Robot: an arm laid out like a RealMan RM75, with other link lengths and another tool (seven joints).
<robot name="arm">
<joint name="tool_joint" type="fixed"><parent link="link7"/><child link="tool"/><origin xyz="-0.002 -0.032 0.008" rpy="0 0.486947 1.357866"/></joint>
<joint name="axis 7" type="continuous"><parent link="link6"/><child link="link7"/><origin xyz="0 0 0.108"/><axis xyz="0 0 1"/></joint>
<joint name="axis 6" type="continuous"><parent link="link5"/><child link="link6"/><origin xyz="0 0 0"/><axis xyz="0 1 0"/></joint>
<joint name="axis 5" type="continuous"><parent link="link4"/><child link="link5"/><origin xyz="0 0 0.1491"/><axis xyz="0 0 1"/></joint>
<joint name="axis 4" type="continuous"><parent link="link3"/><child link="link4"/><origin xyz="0 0 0"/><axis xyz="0 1 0"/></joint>
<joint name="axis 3" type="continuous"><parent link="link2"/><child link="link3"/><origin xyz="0 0 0.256"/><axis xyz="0 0 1"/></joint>
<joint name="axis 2" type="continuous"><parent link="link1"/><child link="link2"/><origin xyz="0 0 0"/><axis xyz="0 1 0"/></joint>
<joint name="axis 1" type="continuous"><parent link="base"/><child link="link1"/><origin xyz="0 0 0.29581"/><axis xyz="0 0 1"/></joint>
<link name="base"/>
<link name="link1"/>
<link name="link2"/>
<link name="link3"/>
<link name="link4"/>
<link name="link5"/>
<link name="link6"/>
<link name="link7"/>
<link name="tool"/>
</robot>
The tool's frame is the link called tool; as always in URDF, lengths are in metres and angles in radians. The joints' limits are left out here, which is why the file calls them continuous.
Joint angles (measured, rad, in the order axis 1, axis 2, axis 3, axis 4, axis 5, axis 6, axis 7), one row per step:
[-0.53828 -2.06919 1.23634 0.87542 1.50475 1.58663 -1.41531]
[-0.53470 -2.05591 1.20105 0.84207 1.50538 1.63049 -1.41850]
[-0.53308 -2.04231 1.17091 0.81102 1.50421 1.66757 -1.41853]
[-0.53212 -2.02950 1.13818 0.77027 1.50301 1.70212 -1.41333]
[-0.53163 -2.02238 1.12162 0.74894 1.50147 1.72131 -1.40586]
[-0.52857 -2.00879 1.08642 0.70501 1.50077 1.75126 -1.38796]
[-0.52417 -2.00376 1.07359 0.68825 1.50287 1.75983 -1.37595]
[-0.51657 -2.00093 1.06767 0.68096 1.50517 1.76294 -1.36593]
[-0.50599 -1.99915 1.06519 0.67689 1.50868 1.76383 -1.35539]
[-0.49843 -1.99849 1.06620 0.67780 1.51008 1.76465 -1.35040]
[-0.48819 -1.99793 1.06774 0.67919 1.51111 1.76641 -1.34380]
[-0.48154 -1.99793 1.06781 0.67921 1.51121 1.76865 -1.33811]
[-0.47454 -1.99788 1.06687 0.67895 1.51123 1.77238 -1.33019]
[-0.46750 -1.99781 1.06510 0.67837 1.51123 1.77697 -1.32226]
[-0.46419 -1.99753 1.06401 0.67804 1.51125 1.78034 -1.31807]
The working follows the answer.
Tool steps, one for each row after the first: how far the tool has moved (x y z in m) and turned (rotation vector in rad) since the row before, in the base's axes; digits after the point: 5 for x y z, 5 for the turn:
[-0.00795 -0.00171 0.00527 -0.02039 -0.01668 0.02356]
[-0.00658 -0.00120 0.00521 -0.01460 -0.01597 0.01824]
[-0.00721 -0.00125 0.00466 -0.01238 -0.02028 0.02339]
[-0.00339 -0.00081 0.00269 -0.00366 -0.01189 0.00735]
[-0.00770 -0.00132 0.00534 0.00125 -0.02229 0.02104]
[-0.00394 -0.00103 0.00184 0.00468 -0.00542 0.00870]
[-0.00349 -0.00146 0.00104 0.00570 -0.00015 0.00640]
[-0.00388 -0.00213 0.00046 0.00549 0.00322 0.00638]
[-0.00209 -0.00161 0.00015 0.00217 0.00266 0.00215]
[-0.00262 -0.00228 0.00015 0.00257 0.00240 0.00245]
[-0.00161 -0.00158 0.00010 0.00225 -0.00016 0.00096]
[-0.00162 -0.00173 0.00029 0.00351 -0.00104 -0.00065]
[-0.00163 -0.00179 0.00038 0.00350 -0.00180 -0.00057]
[-0.00073 -0.00093 0.00030 0.00147 -0.00117 -0.00124]

Tool pose at each row, in the base's axes (x y z in m, rotation vector in rad; rounded; the steps above come from the unrounded poses):
[-0.15847 0.29786 0.06784 -2.04330 1.79485 -1.26390]
[-0.16642 0.29615 0.07310 -2.05211 1.75270 -1.29421]
[-0.17300 0.29495 0.07832 -2.05478 1.71890 -1.31841]
[-0.18021 0.29370 0.08298 -2.05449 1.67743 -1.34164]
[-0.18360 0.29289 0.08566 -2.04858 1.66222 -1.35299]
[-0.19130 0.29157 0.09100 -2.03691 1.62748 -1.36271]
[-0.19524 0.29054 0.09284 -2.03353 1.61617 -1.35907]
[-0.19873 0.28907 0.09389 -2.03360 1.61025 -1.35089]
[-0.20261 0.28694 0.09434 -2.03709 1.60566 -1.34024]
[-0.20470 0.28533 0.09449 -2.03963 1.60488 -1.33504]
[-0.20733 0.28305 0.09464 -2.04184 1.60376 -1.32951]
[-0.20894 0.28147 0.09475 -2.04091 1.60328 -1.32692]
[-0.21056 0.27974 0.09504 -2.03752 1.60484 -1.32424]
[-0.21219 0.27795 0.09542 -2.03343 1.60597 -1.32215]
[-0.21292 0.27702 0.09572 -2.03077 1.60749 -1.32196]

